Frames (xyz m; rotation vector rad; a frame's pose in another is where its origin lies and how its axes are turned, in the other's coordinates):
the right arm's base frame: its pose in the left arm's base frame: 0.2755 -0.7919 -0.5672 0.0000 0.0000 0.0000
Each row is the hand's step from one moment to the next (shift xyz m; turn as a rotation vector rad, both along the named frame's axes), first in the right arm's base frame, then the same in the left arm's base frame.
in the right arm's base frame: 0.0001 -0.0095 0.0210 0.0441 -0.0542 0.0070
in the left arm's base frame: 0.0001 -0.0095 0.0210 0.0441 -0.0542 0.0070
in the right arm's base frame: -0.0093 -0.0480 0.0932 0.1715 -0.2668 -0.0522
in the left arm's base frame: -0.0093 -0.0480 0.0932 0.1715 -0.2668 -0.0522
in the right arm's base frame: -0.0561 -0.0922 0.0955 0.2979 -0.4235 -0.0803
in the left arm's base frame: -0.0561 -0.0922 0.0955 0.2979 -0.4235 -0.0803
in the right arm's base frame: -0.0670 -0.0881 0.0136 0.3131 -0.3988 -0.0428
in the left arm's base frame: -0.0670 -0.0881 0.0136 0.3131 -0.3988 -0.0428
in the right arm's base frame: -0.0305 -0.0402 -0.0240 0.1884 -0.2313 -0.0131
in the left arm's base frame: -0.0305 -0.0402 -0.0240 0.1884 -0.2313 -0.0131
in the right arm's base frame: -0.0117 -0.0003 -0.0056 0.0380 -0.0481 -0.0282
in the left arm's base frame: -0.0117 -0.0003 -0.0056 0.0380 -0.0481 -0.0282
